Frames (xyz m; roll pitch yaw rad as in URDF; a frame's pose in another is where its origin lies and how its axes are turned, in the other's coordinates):
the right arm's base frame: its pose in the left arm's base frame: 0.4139 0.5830 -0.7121 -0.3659 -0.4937 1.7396
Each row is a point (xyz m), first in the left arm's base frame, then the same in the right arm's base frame.
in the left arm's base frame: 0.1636 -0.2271 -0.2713
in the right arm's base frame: -0.4573 0.0903 0.8342
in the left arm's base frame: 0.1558 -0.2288 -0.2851
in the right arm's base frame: -0.4642 0.1021 0.8259
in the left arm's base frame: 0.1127 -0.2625 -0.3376
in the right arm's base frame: -0.5119 0.1592 0.8114
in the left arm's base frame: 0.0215 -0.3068 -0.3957
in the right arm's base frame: -0.5644 0.2636 0.8110
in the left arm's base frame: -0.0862 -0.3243 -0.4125
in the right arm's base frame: -0.5716 0.3709 0.8359
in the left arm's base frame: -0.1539 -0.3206 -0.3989
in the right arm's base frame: -0.5520 0.4309 0.8641
